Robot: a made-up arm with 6 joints. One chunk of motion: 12 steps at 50 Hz.
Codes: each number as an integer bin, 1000 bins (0 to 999) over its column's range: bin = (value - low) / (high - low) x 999, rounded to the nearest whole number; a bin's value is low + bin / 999 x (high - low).
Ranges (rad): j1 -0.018..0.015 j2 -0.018..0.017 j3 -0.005..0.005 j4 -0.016..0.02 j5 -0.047..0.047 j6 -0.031..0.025
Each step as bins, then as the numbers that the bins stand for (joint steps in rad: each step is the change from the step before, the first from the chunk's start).
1 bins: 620 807 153 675 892 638
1 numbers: 0.00248 0.01027 -0.00347 0.00832 0.03693 0.00476
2 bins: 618 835 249 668 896 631
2 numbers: 0.00241 0.01125 -0.00251 0.00807 0.03731 0.00437
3 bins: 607 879 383 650 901 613
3 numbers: 0.00205 0.01280 -0.00117 0.00742 0.03778 0.00336
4 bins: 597 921 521 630 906 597
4 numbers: 0.00172 0.01427 0.00022 0.00670 0.03825 0.00247
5 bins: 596 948 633 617 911 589
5 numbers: 0.00169 0.01521 0.00134 0.00623 0.03872 0.00202
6 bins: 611 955 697 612 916 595
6 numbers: 0.00218 0.01546 0.00198 0.00605 0.03919 0.00235
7 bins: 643 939 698 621 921 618
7 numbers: 0.00324 0.01490 0.00199 0.00638 0.03966 0.00364
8 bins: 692 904 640 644 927 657
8 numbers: 0.00486 0.01367 0.00141 0.00721 0.04023 0.00583
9 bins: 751 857 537 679 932 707
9 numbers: 0.00681 0.01203 0.00038 0.00847 0.04070 0.00863
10 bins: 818 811 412 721 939 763
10 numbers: 0.00902 0.01041 -0.00088 0.00998 0.04135 0.01177
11 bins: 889 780 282 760 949 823
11 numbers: 0.01137 0.00933 -0.00218 0.01139 0.04230 0.01513
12 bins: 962 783 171 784 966 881
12 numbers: 0.01378 0.00943 -0.00329 0.01225 0.04389 0.01839
